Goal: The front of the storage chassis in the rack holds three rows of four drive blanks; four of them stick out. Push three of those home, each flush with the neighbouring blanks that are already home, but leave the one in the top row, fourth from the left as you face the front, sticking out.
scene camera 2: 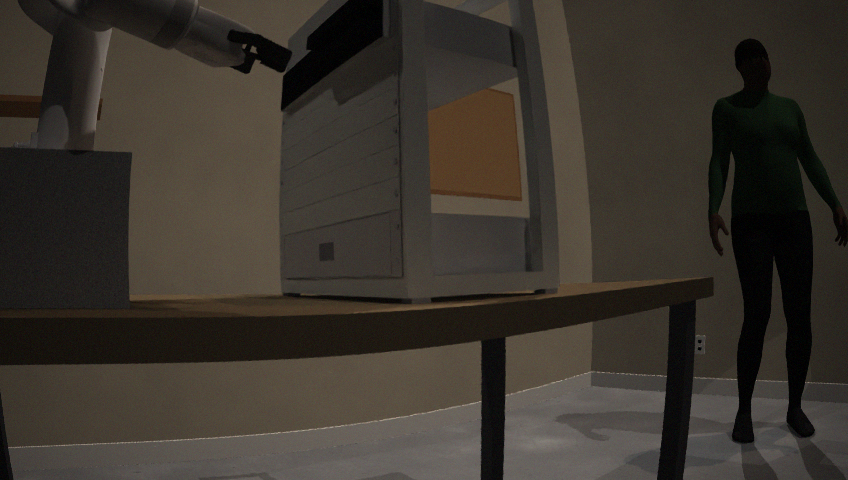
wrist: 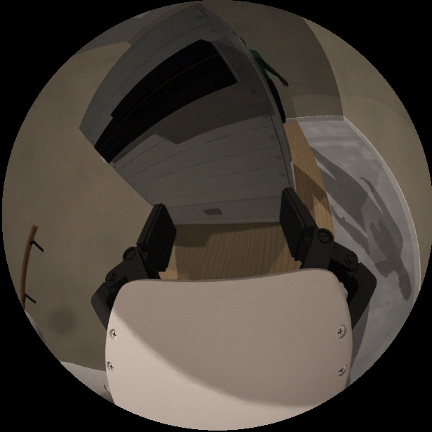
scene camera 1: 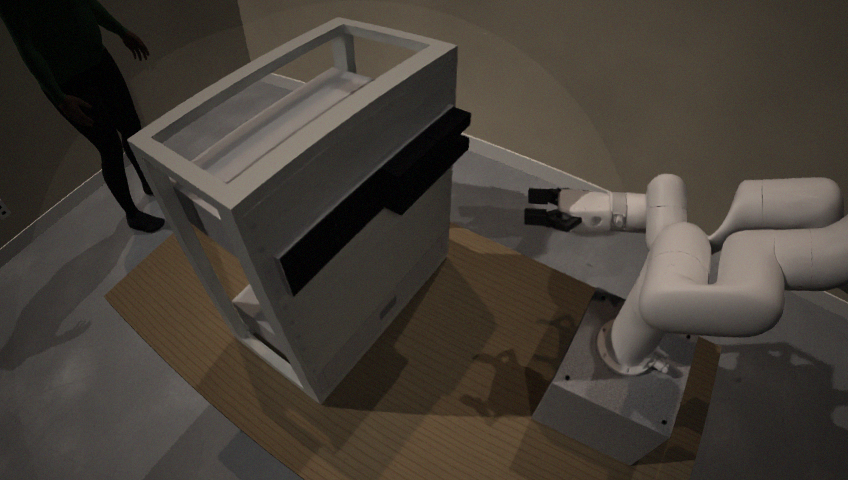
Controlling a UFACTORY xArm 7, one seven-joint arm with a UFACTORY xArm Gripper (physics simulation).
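Observation:
Rack visible. Gripper visible, also in the wrist view.

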